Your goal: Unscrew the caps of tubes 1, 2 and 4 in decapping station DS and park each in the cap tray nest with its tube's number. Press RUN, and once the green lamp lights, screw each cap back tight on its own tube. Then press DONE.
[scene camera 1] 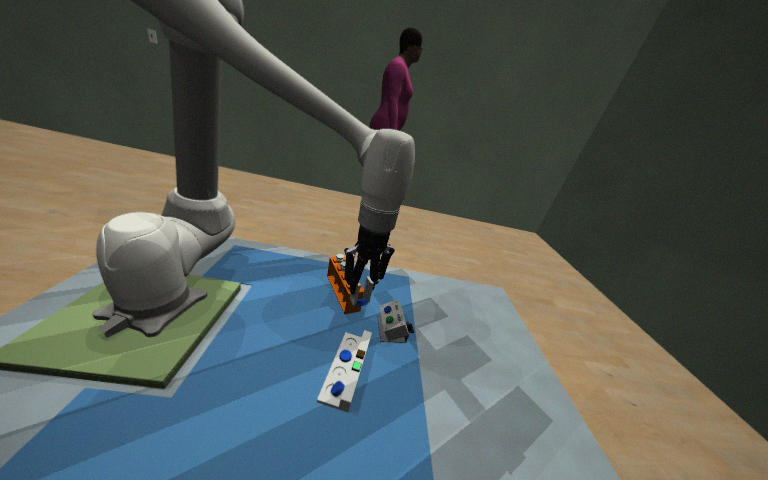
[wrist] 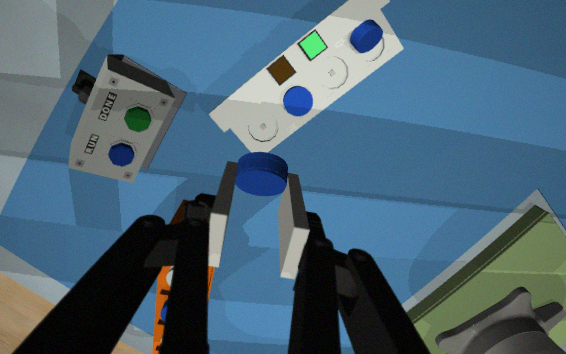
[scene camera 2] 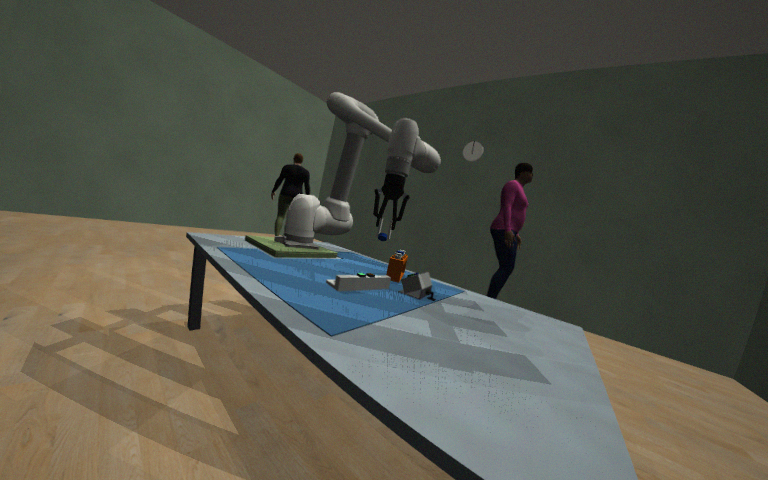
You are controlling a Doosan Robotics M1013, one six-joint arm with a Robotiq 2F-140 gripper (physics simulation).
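Places are measured from the arm's base along level axes (x ahead, y left, z up), in metres.
Where they show: gripper, fingertip midpoint: (scene camera 1: 359, 300) (wrist: 259, 187) (scene camera 2: 383, 237); arm's base, link origin: (scene camera 1: 156, 304) (wrist: 491, 336) (scene camera 2: 297, 244).
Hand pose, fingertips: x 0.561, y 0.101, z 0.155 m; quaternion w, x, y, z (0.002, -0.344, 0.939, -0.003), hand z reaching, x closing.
Things, the pixels of their top centre, and the offset from my fingertips.
- white cap tray, top centre: (wrist: 313, 80) (scene camera 1: 349, 356) (scene camera 2: 361, 271) 0.018 m ahead, 0.081 m right, 0.128 m down
- green lamp, top centre: (wrist: 313, 45) (scene camera 1: 356, 365) 0.046 m ahead, 0.100 m right, 0.128 m down
- orange station rack, top centre: (wrist: 177, 318) (scene camera 1: 346, 271) (scene camera 2: 400, 255) 0.101 m back, 0.214 m left, 0.078 m down
- control box, top centre: (wrist: 101, 130) (scene camera 1: 396, 311) (scene camera 2: 419, 271) 0.113 m ahead, 0.114 m left, 0.097 m down
- blue RUN button, top centre: (wrist: 116, 157) (scene camera 1: 388, 307) 0.085 m ahead, 0.128 m left, 0.106 m down
- green DONE button, top centre: (wrist: 133, 120) (scene camera 1: 390, 317) 0.100 m ahead, 0.085 m left, 0.106 m down
My gripper (scene camera 1: 363, 290) (scene camera 2: 385, 229) (wrist: 259, 187) is shut on a blue cap (scene camera 1: 362, 302) (scene camera 2: 383, 237) (wrist: 261, 174), held in the air. The white cap tray (scene camera 1: 365, 339) (scene camera 2: 362, 283) (wrist: 235, 107) lies ahead of the fingers in the wrist view. One blue cap (scene camera 1: 345, 355) (wrist: 298, 101) sits flat in a nest; another blue cap (scene camera 1: 337, 388) (wrist: 366, 36) sits tilted at the end nest. Two nests are empty. The green lamp (scene camera 1: 356, 366) (wrist: 313, 45) is lit. The orange station rack (scene camera 1: 339, 294) (scene camera 2: 397, 268) (wrist: 160, 300) is partly hidden by the gripper; its tubes are hard to read.
The control box (scene camera 1: 400, 327) (scene camera 2: 417, 284) (wrist: 118, 133) has a blue RUN button (scene camera 1: 387, 309) (wrist: 121, 154) and a green DONE button (scene camera 1: 389, 319) (wrist: 137, 119). The arm's base stands on a green plate (scene camera 1: 56, 345) (scene camera 2: 269, 246) (wrist: 505, 255). Two people stand beyond the table.
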